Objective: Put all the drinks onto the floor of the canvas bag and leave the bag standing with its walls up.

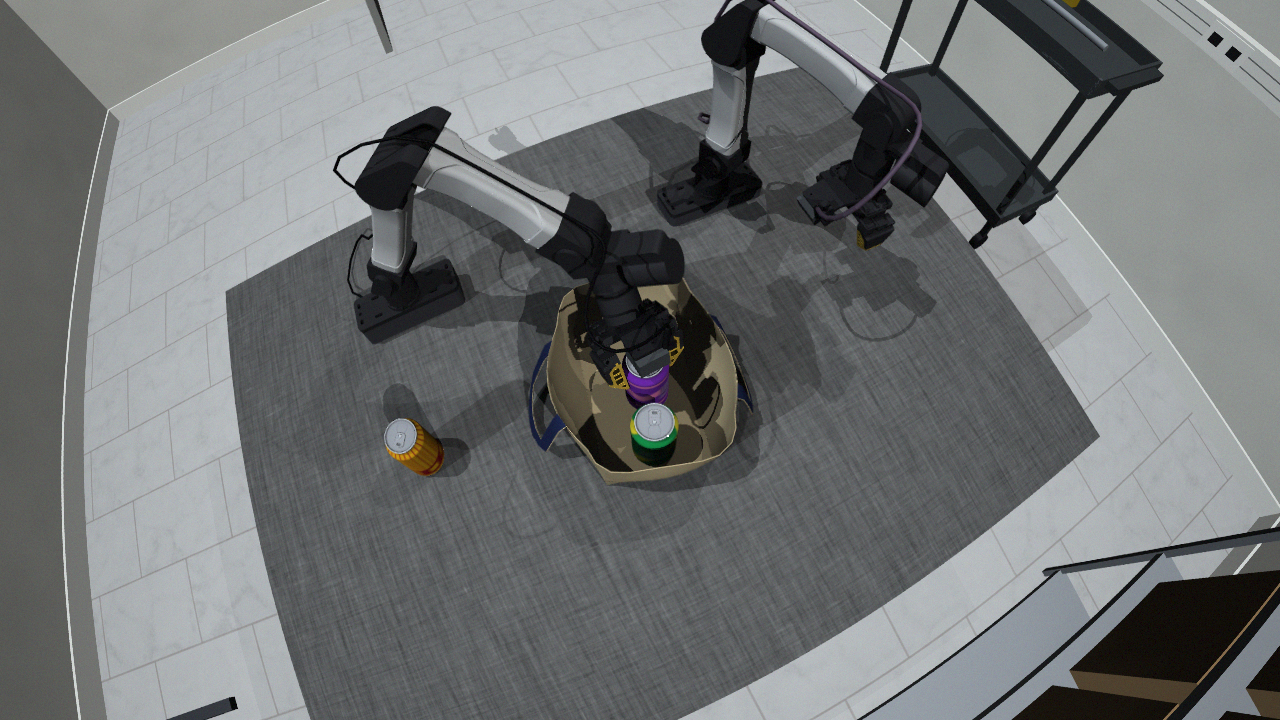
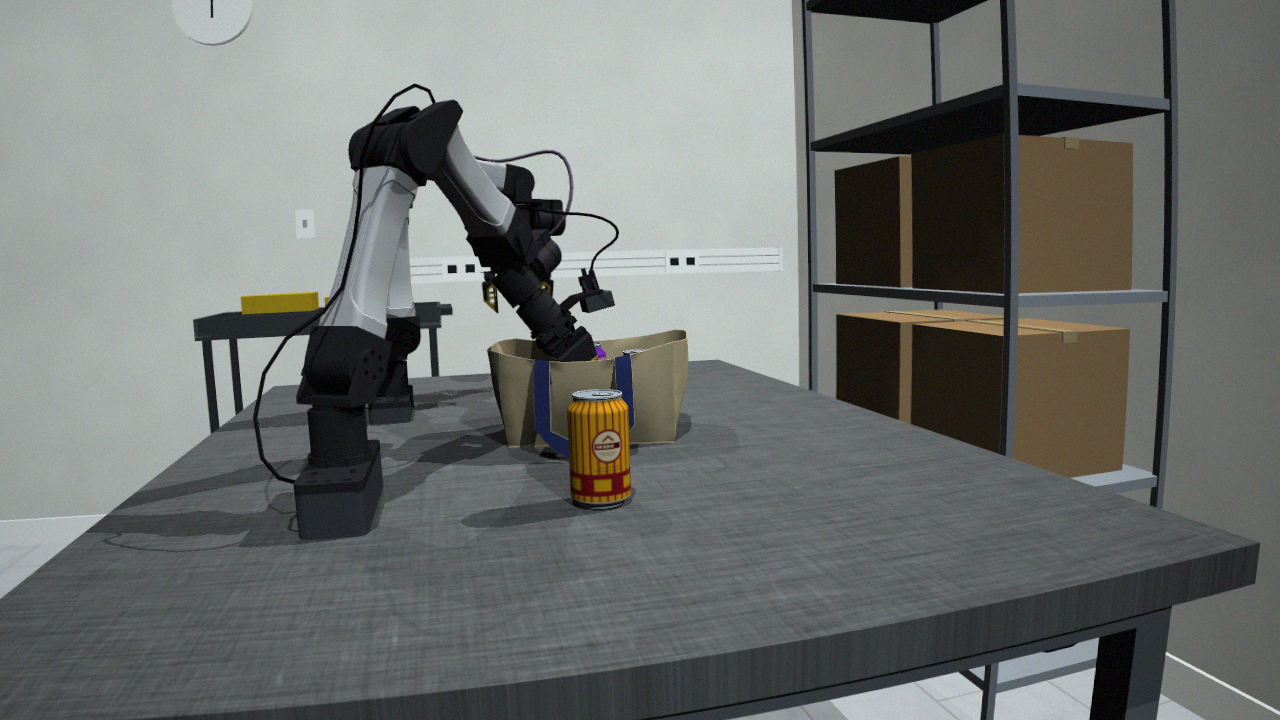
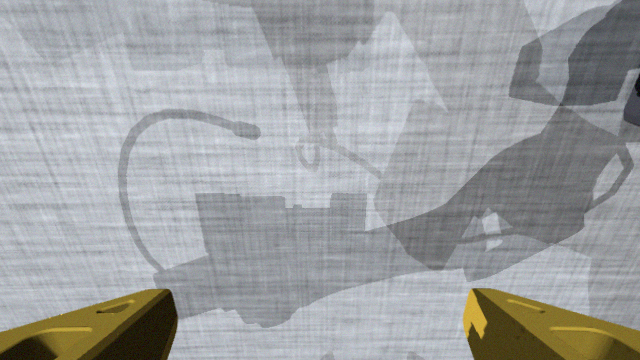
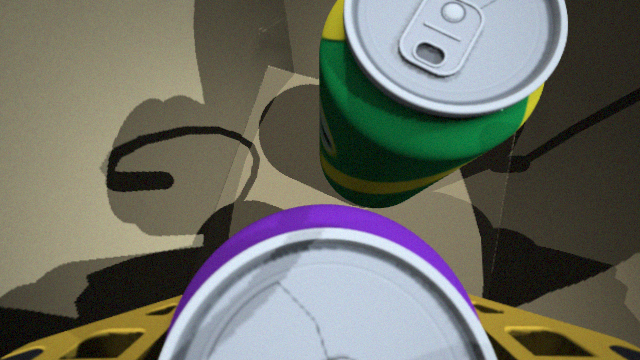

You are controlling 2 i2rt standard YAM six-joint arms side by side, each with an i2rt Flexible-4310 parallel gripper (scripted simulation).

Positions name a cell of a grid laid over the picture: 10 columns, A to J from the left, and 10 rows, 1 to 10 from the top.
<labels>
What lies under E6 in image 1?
My right gripper.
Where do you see a canvas bag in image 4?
B4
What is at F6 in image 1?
A canvas bag.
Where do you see a canvas bag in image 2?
E6
</labels>
